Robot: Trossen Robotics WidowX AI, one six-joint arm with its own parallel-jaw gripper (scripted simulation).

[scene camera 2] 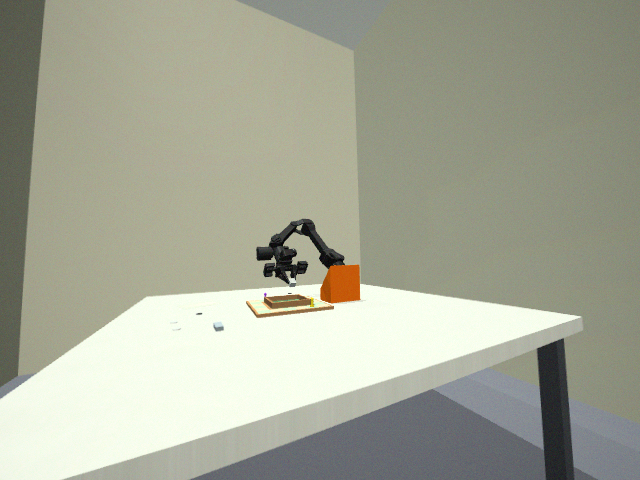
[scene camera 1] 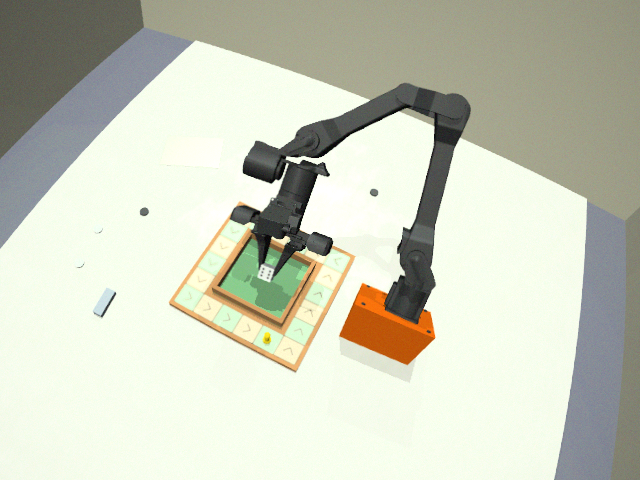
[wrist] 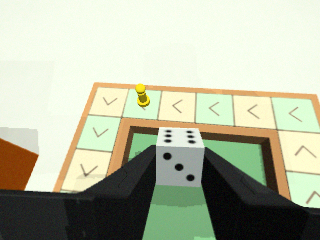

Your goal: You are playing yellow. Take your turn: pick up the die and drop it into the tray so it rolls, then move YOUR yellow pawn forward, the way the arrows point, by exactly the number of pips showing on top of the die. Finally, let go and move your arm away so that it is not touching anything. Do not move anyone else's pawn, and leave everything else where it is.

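Observation:
A white die is carried by the gripper, which is visible in scene camera 2 and in the wrist view. The scene also shows a green tray.

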